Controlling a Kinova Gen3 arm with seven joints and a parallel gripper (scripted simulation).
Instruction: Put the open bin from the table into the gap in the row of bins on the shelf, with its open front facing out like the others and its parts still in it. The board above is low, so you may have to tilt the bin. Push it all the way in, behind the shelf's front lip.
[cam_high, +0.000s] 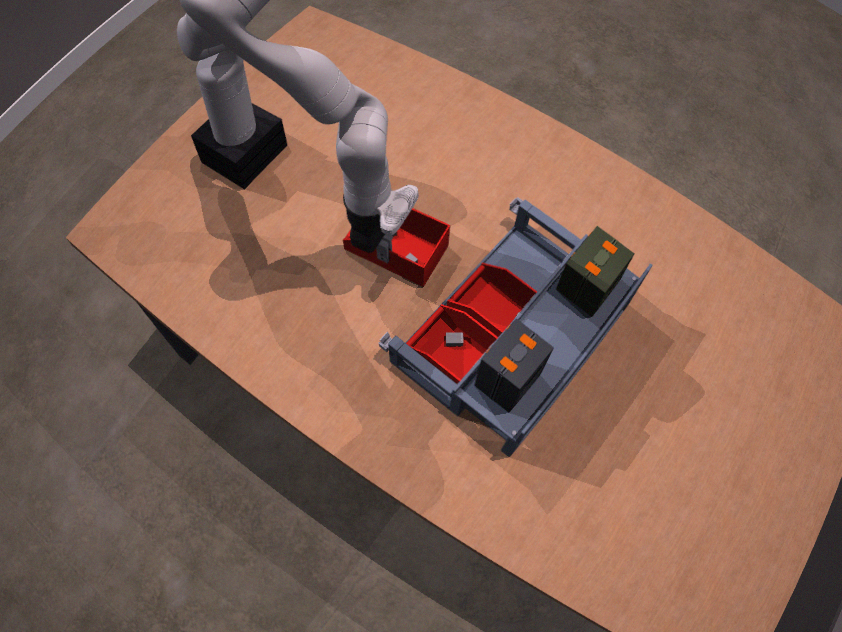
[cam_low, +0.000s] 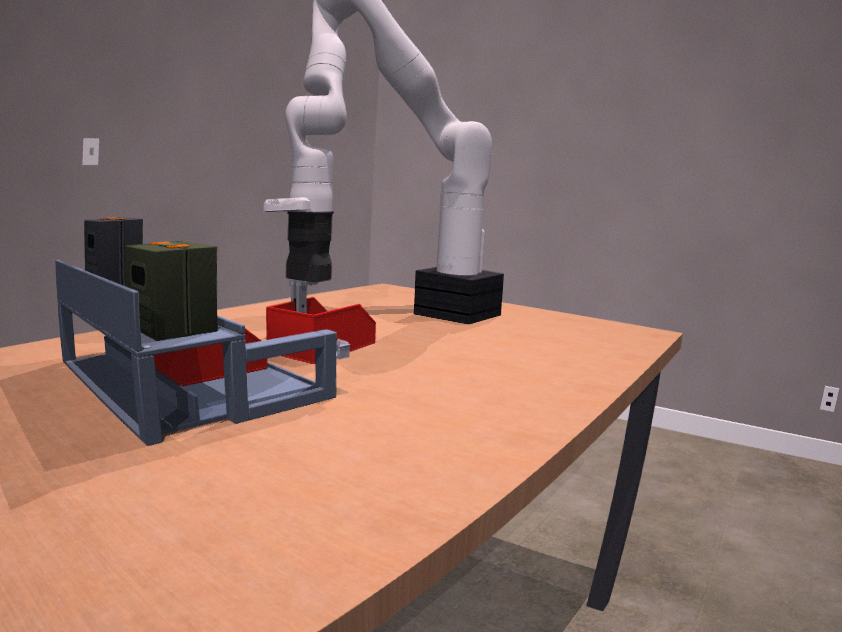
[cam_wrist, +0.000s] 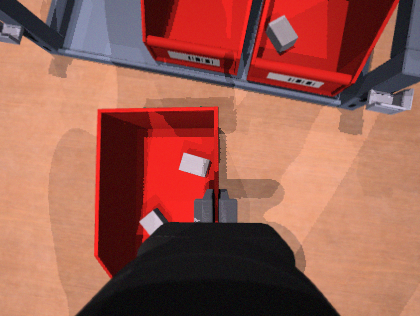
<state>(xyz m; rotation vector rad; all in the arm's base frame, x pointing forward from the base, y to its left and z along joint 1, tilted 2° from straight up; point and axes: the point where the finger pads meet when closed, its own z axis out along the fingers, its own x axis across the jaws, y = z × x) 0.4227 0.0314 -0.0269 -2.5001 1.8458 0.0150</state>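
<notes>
Now: hand 12 cm short of the shelf lip, 7 cm to the right of it and 6 cm above it. The rest, counted from my hand: black box: 32 cm ahead, 3 cm to the right, 10 cm above; green box: 31 cm ahead, 20 cm to the left, 9 cm above.
</notes>
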